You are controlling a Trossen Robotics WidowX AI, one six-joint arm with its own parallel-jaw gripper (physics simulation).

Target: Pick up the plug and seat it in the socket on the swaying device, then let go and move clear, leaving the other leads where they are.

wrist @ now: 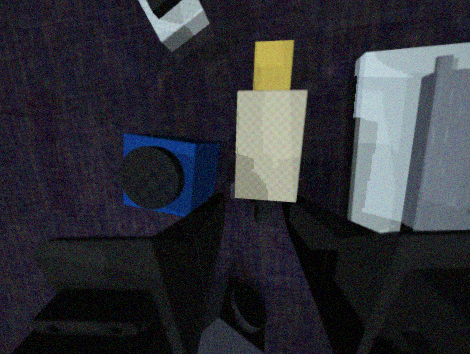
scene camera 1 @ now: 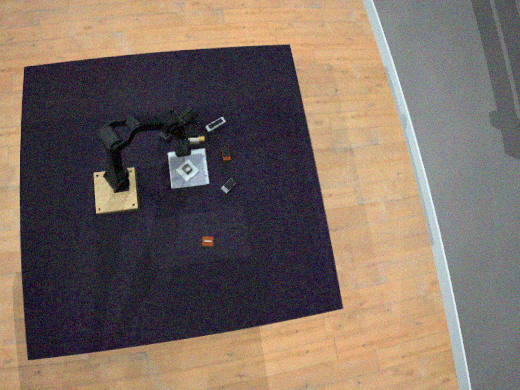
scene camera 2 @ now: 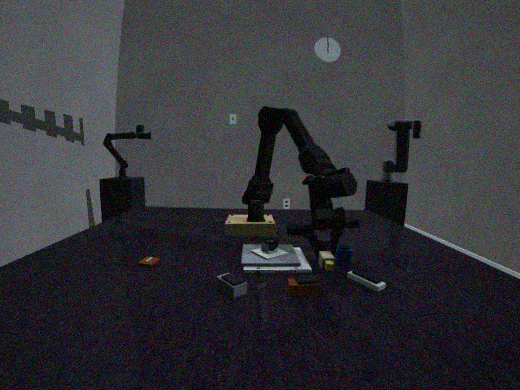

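Observation:
The plug, a cream block with a yellow tip (scene camera 1: 196, 140) (scene camera 2: 326, 258) (wrist: 270, 145), lies on the dark table beside the device. My gripper (scene camera 2: 326, 248) (wrist: 253, 198) is partly open; its fingertips are by the plug's rear end, one to each side, with a visible gap between them. The device, a white base with a grey top plate (scene camera 1: 199, 162) (scene camera 2: 251, 258) (wrist: 440, 150), stands to the right of the plug in the wrist view. The socket, a small dark-topped block (scene camera 1: 187, 169) (scene camera 2: 270, 245), sits on a white diamond-shaped pad on the plate. The socket does not show in the wrist view.
A blue block with a black disc (scene camera 2: 344, 256) (wrist: 200, 172) stands close left of the plug in the wrist view. A white piece (scene camera 1: 216, 124) (scene camera 2: 367, 281) (wrist: 186, 29), an orange block (scene camera 1: 226, 154) (scene camera 2: 303, 286), a grey block (scene camera 1: 228, 186) (scene camera 2: 233, 286) and a flat orange piece (scene camera 1: 208, 241) (scene camera 2: 149, 261) lie around.

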